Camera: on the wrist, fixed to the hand. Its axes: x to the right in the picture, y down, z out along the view.
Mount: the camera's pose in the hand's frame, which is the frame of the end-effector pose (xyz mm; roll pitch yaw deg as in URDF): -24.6 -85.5 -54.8 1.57 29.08 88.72
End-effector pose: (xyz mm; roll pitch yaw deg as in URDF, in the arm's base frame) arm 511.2 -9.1 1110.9 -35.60 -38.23 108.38
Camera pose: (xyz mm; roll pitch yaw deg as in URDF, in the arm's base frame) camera 614.6 1.5 1099.8 -59.84 44.26 145.03
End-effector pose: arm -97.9 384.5 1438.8 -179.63 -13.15 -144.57
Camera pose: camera -18.8 336.3 1487.1 -163.47 -28.18 119.55
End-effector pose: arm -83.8 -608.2 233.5 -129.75 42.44 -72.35
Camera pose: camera -56.7 -651.9 324.5 137.98 16.23 -176.16
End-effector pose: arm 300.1 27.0 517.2 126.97 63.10 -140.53
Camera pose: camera 393.5 -19.4 523.1 96.14 -25.51 -149.27
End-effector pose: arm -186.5 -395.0 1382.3 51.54 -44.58 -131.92
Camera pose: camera -229.8 -427.9 1293.1 -44.42 -16.60 -26.54
